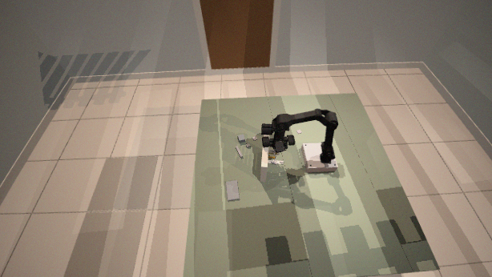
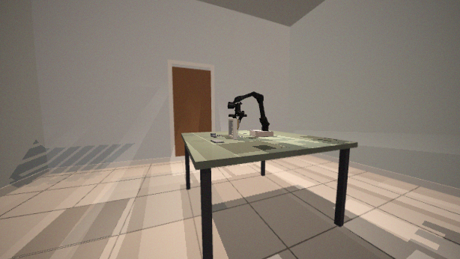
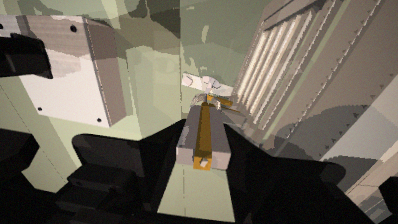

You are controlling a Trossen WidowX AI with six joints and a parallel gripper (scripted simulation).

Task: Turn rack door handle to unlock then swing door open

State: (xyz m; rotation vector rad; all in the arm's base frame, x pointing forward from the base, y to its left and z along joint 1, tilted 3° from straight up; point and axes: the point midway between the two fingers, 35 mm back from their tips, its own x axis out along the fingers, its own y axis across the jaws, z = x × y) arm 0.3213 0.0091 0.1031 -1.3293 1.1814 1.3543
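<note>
Right now my gripper tip is 10 mm to the right of the door handle and 30 mm above it. Round my gripper tip: flat grey slab 250 mm ahead, 240 mm to the left, 130 mm below; grey block 240 mm ahead, 140 mm to the right, 120 mm below; short bar 250 mm ahead, 40 mm to the right, 130 mm below.
</note>
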